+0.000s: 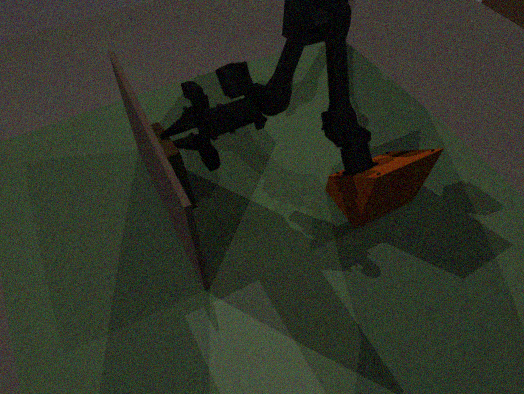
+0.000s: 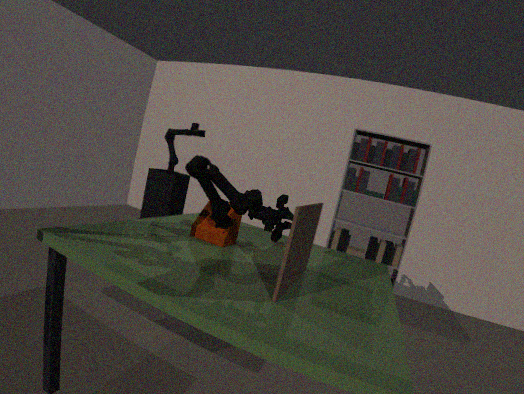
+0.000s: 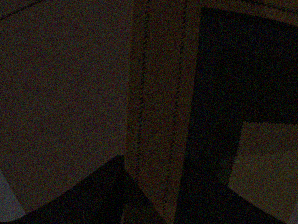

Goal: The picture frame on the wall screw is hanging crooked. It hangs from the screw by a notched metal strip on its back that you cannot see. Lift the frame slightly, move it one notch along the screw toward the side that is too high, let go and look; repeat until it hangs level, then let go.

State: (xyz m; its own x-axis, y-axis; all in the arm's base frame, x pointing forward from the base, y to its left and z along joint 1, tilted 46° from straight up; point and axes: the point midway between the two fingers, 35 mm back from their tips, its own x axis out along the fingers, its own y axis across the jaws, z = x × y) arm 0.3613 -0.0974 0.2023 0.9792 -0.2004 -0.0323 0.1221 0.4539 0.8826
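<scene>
My gripper tip is 1 cm short of the picture frame, 2 cm to the right of it and 5 cm above it. Round my gripper tip: wall panel (2 cm ahead, 7 cm below).
</scene>
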